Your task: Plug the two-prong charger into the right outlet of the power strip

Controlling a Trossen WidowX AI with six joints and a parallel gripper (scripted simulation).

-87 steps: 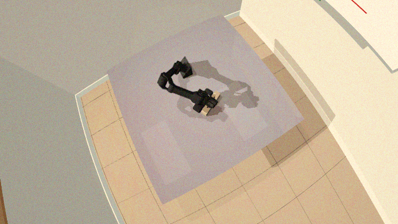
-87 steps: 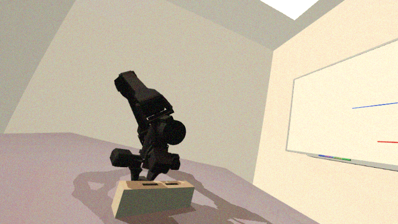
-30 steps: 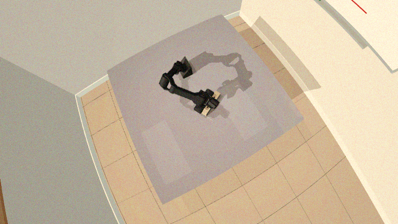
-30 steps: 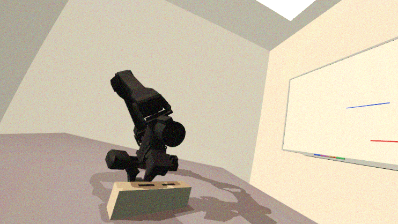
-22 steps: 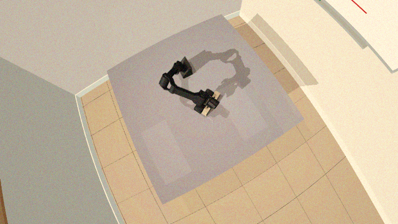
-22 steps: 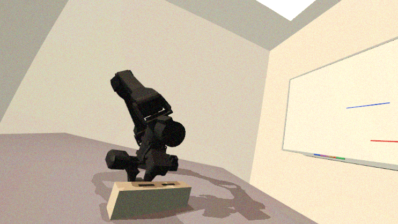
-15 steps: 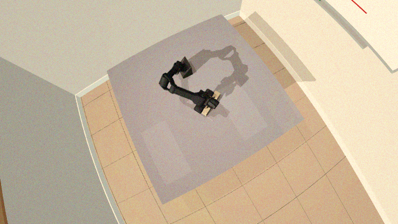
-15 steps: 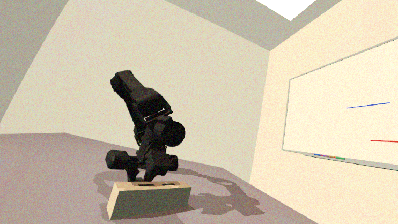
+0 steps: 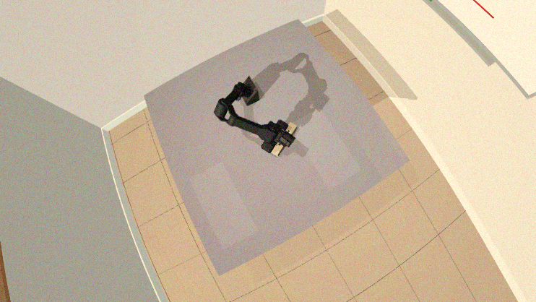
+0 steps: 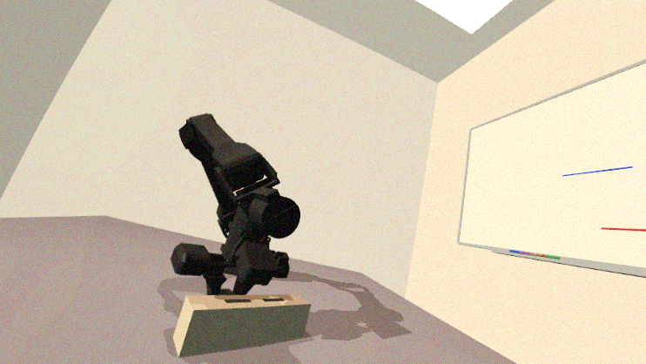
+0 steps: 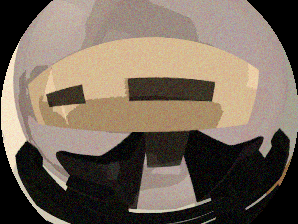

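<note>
The two-prong charger lies 10 mm ahead of my gripper tip, 10 mm to the left of it and 10 mm above it.
</note>
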